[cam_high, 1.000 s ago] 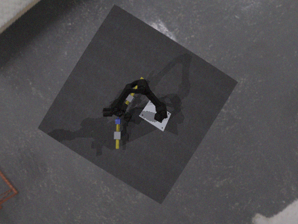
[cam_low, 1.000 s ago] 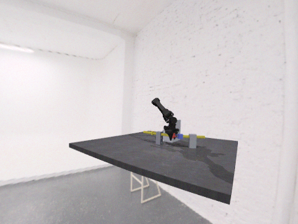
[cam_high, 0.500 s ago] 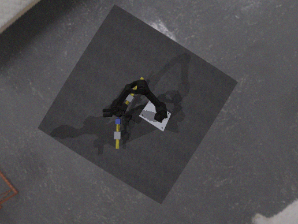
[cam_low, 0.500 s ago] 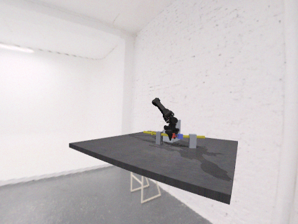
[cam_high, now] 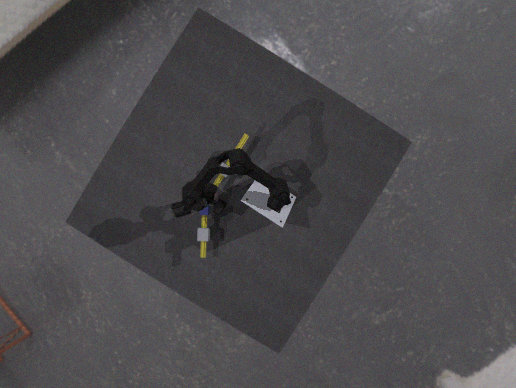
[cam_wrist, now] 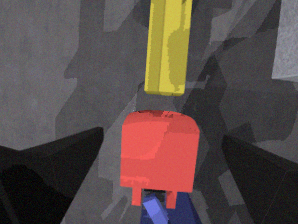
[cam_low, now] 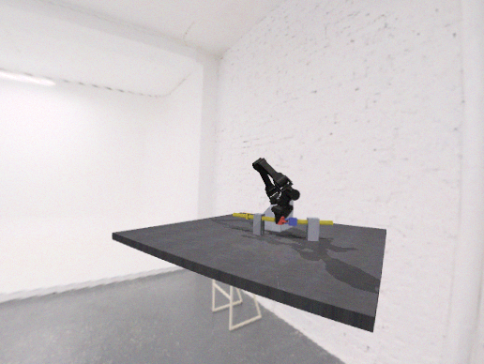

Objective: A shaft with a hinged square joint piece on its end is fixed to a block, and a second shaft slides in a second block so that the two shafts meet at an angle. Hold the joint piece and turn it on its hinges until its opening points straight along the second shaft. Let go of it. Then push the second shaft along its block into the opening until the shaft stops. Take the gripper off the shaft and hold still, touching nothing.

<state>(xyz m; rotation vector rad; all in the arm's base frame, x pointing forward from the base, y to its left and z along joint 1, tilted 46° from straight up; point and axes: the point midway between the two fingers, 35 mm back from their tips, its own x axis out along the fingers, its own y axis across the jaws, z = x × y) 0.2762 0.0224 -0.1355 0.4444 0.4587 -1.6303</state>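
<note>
Now: gripper tip 10 mm to the right of the red square joint piece and 10 mm below it.
</note>
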